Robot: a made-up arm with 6 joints. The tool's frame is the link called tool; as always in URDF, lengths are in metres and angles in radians. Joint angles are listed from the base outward. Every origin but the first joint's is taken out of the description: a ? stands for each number. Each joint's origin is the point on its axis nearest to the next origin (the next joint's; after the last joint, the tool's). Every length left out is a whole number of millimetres.
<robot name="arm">
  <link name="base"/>
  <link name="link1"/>
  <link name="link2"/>
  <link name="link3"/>
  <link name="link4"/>
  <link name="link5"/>
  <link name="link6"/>
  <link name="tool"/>
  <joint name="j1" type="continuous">
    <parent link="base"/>
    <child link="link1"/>
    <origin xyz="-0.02 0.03 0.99"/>
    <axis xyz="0 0 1"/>
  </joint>
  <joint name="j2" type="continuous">
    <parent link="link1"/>
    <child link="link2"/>
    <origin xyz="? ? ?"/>
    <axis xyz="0 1 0"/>
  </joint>
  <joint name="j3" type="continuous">
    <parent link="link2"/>
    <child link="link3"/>
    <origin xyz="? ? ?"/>
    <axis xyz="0 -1 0"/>
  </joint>
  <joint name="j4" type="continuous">
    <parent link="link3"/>
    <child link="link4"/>
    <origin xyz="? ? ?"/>
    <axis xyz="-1 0 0"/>
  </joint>
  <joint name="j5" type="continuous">
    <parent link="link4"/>
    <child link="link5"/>
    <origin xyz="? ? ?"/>
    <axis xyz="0 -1 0"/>
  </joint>
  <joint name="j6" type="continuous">
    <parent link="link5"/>
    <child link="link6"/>
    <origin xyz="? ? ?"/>
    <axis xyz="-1 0 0"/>
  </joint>
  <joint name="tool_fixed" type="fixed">
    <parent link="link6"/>
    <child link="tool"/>
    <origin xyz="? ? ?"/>
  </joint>
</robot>
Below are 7 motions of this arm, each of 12 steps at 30 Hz.
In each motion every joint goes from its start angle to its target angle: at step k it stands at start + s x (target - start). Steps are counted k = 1, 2, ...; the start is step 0. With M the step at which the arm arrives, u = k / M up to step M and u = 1 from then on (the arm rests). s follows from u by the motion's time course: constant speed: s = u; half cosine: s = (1 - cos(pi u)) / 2; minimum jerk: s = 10 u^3 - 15 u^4 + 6 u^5.
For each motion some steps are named. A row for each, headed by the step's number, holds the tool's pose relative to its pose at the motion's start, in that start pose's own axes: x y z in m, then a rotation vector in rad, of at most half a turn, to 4 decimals.
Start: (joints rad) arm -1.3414 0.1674 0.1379 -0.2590 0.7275 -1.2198
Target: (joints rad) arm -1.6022 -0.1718 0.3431 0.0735 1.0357 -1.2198
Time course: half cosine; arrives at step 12
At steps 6, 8, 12:
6: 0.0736 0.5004 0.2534 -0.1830 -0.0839 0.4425
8: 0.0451 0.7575 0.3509 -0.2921 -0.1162 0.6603
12: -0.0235 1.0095 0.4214 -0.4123 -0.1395 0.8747

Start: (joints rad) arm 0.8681 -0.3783 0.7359 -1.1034 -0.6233 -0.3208
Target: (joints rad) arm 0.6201 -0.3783 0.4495 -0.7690 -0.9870 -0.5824
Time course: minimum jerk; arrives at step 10
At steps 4, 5, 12:
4: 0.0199 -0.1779 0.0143 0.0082 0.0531 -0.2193
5: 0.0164 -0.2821 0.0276 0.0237 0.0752 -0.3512
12: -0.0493 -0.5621 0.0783 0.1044 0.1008 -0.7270

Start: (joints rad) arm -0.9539 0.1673 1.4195 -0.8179 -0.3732 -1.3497
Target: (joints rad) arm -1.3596 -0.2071 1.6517 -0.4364 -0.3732 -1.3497
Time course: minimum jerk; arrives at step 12
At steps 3, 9, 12:
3: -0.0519 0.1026 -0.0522 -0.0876 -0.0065 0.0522
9: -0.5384 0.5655 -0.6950 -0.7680 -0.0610 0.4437
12: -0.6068 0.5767 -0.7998 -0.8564 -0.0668 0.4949

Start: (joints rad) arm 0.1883 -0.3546 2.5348 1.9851 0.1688 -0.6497
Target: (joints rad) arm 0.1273 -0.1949 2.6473 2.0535 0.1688 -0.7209
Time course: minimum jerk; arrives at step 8
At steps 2, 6, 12:
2: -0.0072 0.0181 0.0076 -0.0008 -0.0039 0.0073
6: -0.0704 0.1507 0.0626 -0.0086 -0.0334 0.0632
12: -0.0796 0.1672 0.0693 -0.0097 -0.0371 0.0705

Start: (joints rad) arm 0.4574 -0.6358 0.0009 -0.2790 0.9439 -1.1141
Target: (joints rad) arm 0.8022 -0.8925 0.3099 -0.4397 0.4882 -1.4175
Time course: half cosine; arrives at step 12
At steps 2, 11, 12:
2: 0.0256 0.0548 -0.0063 0.0578 -0.0030 -0.0007
11: 0.2520 0.8131 0.2114 0.8709 0.0102 0.0127
12: 0.2538 0.8259 0.2208 0.8861 0.0115 0.0136

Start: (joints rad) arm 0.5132 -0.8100 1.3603 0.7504 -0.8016 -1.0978
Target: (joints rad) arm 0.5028 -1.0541 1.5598 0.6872 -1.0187 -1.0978
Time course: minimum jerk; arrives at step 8
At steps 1, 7, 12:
1: -0.0081 0.0010 0.0109 0.0041 -0.0032 0.0004
7: -0.5841 -0.0361 0.5768 0.2546 -0.1711 0.0486
12: -0.5948 -0.0383 0.5845 0.2588 -0.1735 0.0498

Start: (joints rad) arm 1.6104 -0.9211 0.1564 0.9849 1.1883 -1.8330
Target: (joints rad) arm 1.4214 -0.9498 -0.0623 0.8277 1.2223 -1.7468
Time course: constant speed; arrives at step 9
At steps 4, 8, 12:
4: -0.0725 -0.0680 -0.0784 0.0015 0.0012 -0.0712
8: -0.1622 -0.1293 -0.1465 -0.0048 -0.0037 -0.1480
12: -0.1871 -0.1433 -0.1618 -0.0077 -0.0058 -0.1680

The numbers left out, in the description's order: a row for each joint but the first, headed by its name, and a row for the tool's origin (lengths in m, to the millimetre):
j2: 0.17 0.02 0
j3: 0.01 0 0.75
j4: 1.4 0 0.18
j5: 0 0.02 0
j6: 0.23 0 0.02
tool: 0 -0.01 -0.02

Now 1 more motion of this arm.
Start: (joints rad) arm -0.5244 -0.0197 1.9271 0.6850 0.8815 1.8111
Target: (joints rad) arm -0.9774 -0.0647 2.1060 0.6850 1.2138 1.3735
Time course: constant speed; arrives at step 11
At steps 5, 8, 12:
5: 0.1104 -0.2066 0.0046 0.0904 -0.1135 -0.3020
8: 0.1584 -0.3438 0.0349 0.1596 -0.2190 -0.4764
12: 0.1883 -0.4865 0.0837 0.2375 -0.3515 -0.6412

